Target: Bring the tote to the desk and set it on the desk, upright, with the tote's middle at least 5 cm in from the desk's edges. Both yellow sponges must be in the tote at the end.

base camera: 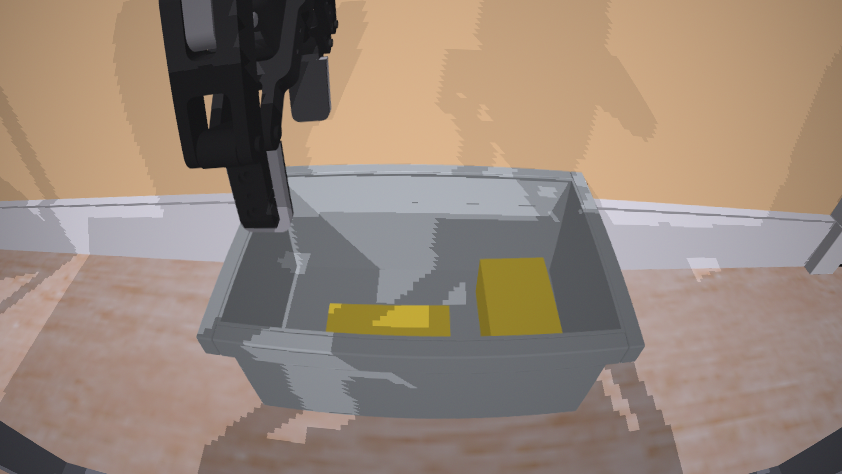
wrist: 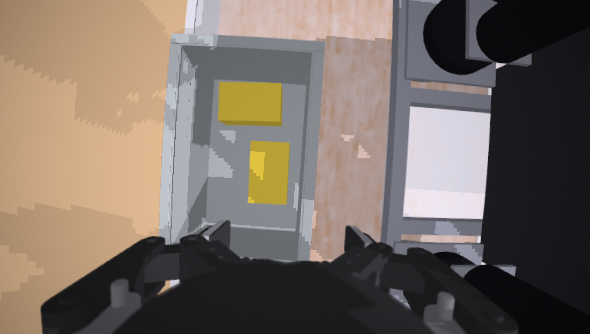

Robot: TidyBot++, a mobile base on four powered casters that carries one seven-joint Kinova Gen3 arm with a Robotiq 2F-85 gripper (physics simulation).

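Frame: origin at the arm's base, x ahead, y left, z up, level; metres.
Seen in the pictures: gripper, fingertip midpoint: (base camera: pixel 292 163) (wrist: pixel 287 236).
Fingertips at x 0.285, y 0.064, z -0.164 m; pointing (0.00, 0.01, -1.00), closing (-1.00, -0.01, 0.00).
Offsets run from my fingertips to a thing's top centre. "spot": to the spot under its first point. Level surfaces: height alone.
The grey tote @(0.112 m down, 0.068 m ahead, 0.062 m right) (base camera: pixel 441 385) (wrist: pixel 318 125) stands upright on the wooden floor beside the wall. One yellow sponge @(0.184 m down, 0.037 m ahead, 0.035 m right) (base camera: pixel 382 320) (wrist: pixel 270 175) lies flat inside it near the wall on the robot's side. The other yellow sponge @(0.184 m down, 0.073 m ahead, 0.147 m right) (base camera: pixel 518 297) (wrist: pixel 250 102) lies inside towards the far end, at the right in the base view. My gripper (base camera: pixel 285 171) (wrist: pixel 287 236) is open and empty, above the tote's left end in the base view. In the wrist view its fingertips stand apart across that end. Whether a finger touches the rim, I cannot tell. The desk is not recognisable in either view.
The orange wall (base camera: pixel 412 105) (wrist: pixel 75 160) with its white baseboard @(spot: 0.192 m down, 0.161 m ahead, 0.250 m left) (base camera: pixel 159 235) runs close behind the tote. The robot's grey base frame (wrist: pixel 395 150) is across a strip of floor @(0.232 m down) (wrist: pixel 350 200) from the tote. A pale slanted post @(spot: 0.184 m down, 0.130 m ahead, 0.633 m right) (base camera: pixel 826 250) shows at the base view's right edge.
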